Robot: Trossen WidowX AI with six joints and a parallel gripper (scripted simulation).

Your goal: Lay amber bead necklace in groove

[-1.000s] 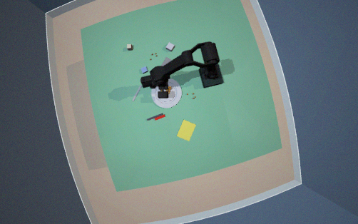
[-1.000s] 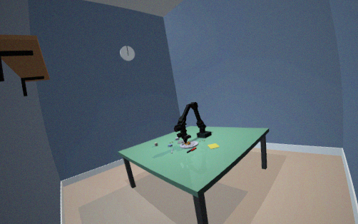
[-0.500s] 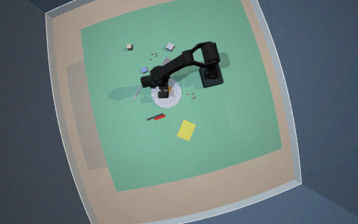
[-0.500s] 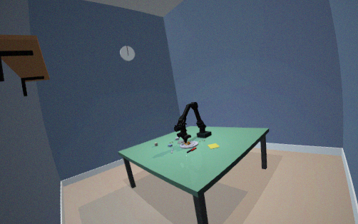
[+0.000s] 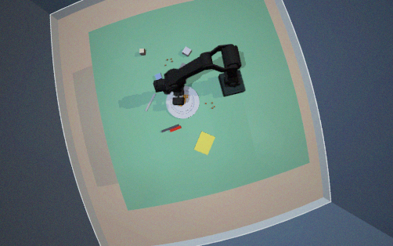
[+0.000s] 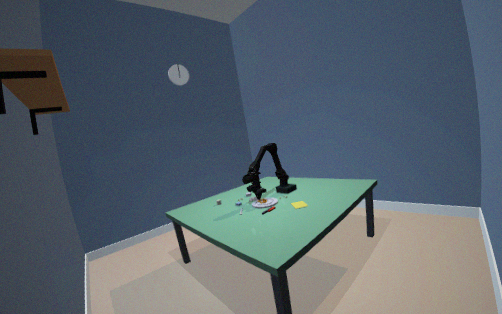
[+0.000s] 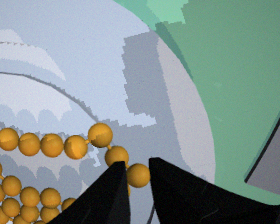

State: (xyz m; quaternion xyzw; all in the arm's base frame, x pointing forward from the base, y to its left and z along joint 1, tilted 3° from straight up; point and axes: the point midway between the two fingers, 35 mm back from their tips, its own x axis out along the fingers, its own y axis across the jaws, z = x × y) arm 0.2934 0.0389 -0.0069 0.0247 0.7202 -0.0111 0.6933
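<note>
Right now my gripper tip is 6 cm to the right of the round grey bead board, 1 cm past it and 1 cm above it. Also, from my gripper tip: grey rod (19 cm ahead, 5 cm to the left, 2 cm below); blue block (13 cm ahead, 10 cm to the right, 1 cm below); grey plate (12 cm to the right, 3 cm behind, 2 cm below).
</note>
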